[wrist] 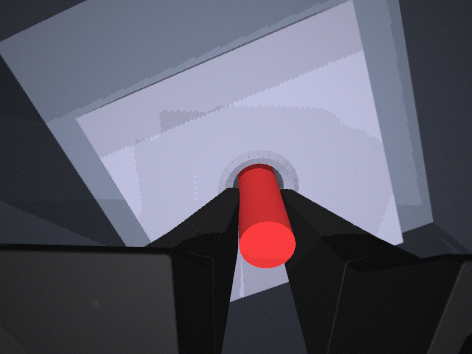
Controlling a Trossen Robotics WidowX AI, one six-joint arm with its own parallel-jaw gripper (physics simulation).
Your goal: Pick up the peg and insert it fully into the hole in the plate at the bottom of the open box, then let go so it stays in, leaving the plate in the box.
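Frame: origin at the arm's base, x ahead, y down, z left, level; millimetres.
Where they show: gripper, between the fingertips: (258, 201).
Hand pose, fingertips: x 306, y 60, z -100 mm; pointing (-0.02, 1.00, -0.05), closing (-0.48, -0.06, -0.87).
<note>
Each offset is from my fingertips to the top centre of the thing. "pt": to the spot under its first point.
A red peg @(dx +3, dy -31, dz -2 mm) (262, 205) is held between the two black fingers of my gripper (258, 201), which is shut on it. Its near end faces the camera and its far end points down at the hole @(pt dx +11, dy +3, dz +5 mm) (232, 179) in the pale plate @(dx +3, dy +1, dz -2 mm) (320, 100). The far end overlaps the hole in this view, and a dark gap shows on both sides of it. A lighter ring surrounds the hole. Whether the peg's tip is inside the hole or just above it I cannot tell. The plate lies at the bottom of the open box @(dx +3, dy -36, dz -2 mm) (165, 50), tilted in the view.
The box's blue-grey walls rise around the plate, at the upper left, along the left and along the right. Dark surface @(pt dx +73, dy +54, dz +75 mm) (30, 95) shows outside the box at the left and right. My fingers hide part of the plate's near edge.
</note>
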